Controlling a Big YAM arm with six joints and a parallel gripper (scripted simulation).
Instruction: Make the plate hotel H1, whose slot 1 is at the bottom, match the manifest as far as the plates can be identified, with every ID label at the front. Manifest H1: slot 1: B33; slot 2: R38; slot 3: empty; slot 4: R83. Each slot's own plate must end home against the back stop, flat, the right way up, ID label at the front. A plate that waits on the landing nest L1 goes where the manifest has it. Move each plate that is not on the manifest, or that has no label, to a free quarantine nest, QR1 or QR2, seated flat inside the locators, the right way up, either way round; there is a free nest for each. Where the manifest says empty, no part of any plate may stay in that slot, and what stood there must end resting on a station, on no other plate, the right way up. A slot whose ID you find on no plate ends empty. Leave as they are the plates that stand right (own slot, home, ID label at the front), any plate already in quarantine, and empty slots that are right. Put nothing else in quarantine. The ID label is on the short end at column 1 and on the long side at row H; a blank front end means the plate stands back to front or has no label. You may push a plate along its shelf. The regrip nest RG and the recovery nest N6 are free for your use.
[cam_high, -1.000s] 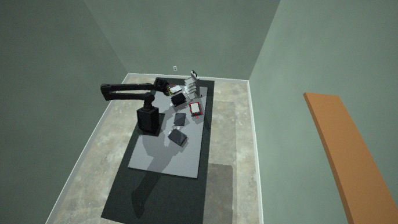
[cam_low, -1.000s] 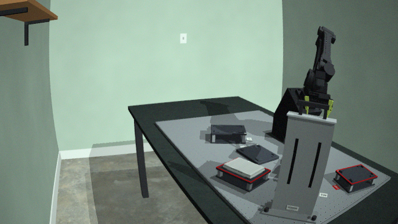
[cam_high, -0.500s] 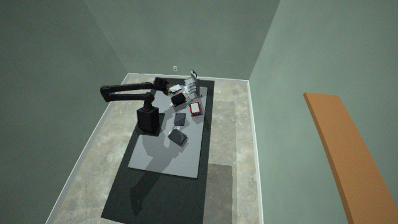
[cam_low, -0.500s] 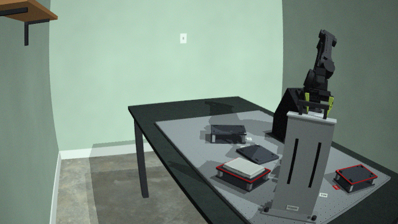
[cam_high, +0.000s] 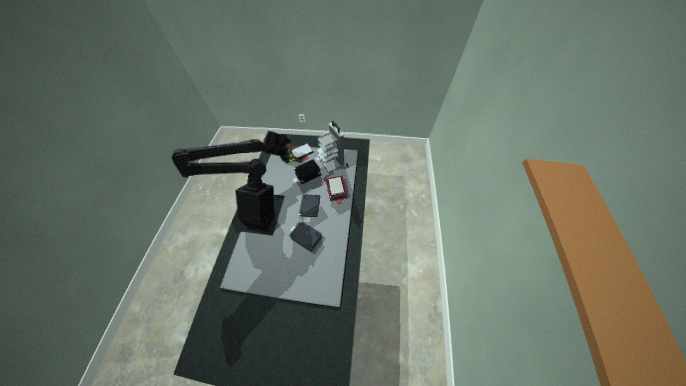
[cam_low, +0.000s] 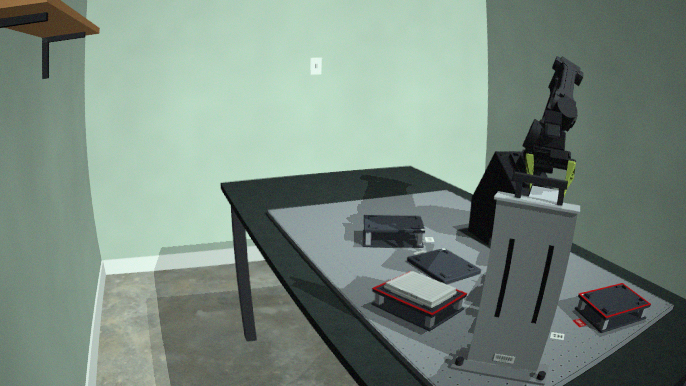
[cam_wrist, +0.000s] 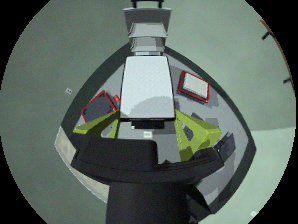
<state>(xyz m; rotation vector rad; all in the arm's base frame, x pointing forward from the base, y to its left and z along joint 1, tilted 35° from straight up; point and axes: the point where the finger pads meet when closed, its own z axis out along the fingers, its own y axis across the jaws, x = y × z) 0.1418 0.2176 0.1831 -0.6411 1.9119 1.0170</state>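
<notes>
The plate is 160 mm ahead of my hand, 170 mm to the left of it and 100 mm below it. From my hand the other things lie so: N6 label (170 mm ahead, 310 mm to the right, 250 mm below); then plate hotel H1 (210 mm ahead, 230 mm to the left, 100 mm below).
</notes>
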